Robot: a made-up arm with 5 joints.
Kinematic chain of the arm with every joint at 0, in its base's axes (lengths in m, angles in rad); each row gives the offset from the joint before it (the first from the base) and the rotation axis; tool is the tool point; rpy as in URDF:
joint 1: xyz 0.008 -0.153 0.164 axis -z
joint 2: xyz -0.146 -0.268 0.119 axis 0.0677 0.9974 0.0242
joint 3: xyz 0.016 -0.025 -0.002 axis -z
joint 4: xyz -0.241 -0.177 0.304 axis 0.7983 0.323 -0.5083
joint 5: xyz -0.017 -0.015 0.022 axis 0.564 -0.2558 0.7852
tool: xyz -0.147 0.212 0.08 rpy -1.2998 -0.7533 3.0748
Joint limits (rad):
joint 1: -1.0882..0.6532
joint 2: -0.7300..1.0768
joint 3: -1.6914..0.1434
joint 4: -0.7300..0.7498
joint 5: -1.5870..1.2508
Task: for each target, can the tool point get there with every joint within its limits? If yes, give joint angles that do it. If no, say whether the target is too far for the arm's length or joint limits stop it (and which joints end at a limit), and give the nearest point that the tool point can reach.
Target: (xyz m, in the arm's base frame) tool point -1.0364 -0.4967 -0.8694
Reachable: no: too far | nearest point -0.7800 -0.4123 0.1775 | short by 1.081 m
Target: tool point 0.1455 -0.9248 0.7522
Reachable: yes | joints -0.2581 0.7358 -0.6534 0.1861 0.9946
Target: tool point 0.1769 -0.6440 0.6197
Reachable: yes | joints -0.8083 0.2856 -0.9790 -0.0259 -0.7832
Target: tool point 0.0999 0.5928 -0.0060
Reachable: no: joint limits stop it (at a limit: joint 1, joint 2, joint 3) | nearest point -0.5133 0.0248 0.2637 | short by 0.878 m
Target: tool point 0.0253 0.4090 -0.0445
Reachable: no: joint limits stop it (at a limit: joint 1, joint 2, joint 3) | nearest point -0.5049 0.0018 0.2411 | short by 0.727 m
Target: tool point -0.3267 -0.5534 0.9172
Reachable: yes | joints 0.3131 0.6384 -0.1125 0.4748 0.6208
